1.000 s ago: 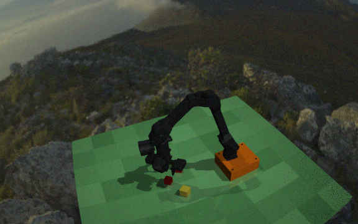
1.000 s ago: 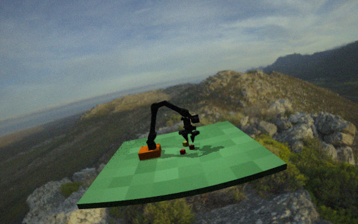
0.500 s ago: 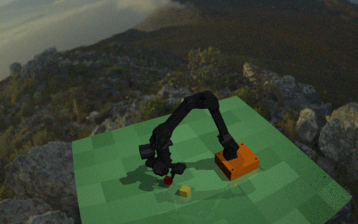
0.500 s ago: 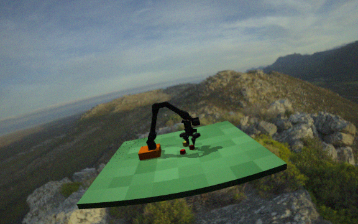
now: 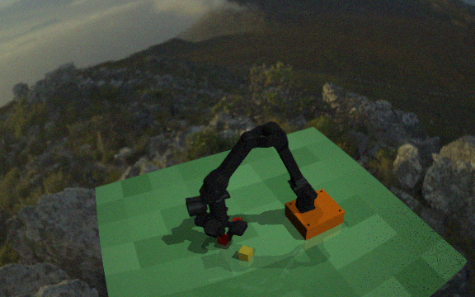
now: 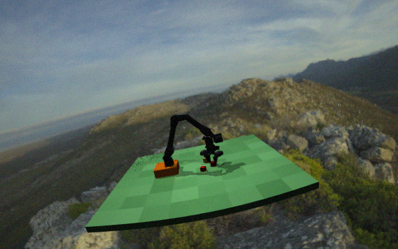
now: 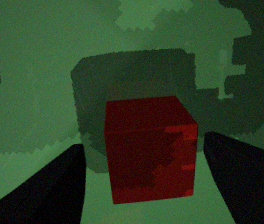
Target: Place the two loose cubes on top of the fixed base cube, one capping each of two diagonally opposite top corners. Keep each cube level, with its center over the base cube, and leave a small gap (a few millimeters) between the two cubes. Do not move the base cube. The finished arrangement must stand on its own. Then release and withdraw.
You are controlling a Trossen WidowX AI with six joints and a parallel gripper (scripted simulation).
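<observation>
Right now the yellow base cube is 11 cm to the left of my gripper tip and 5 cm behind it.
</observation>
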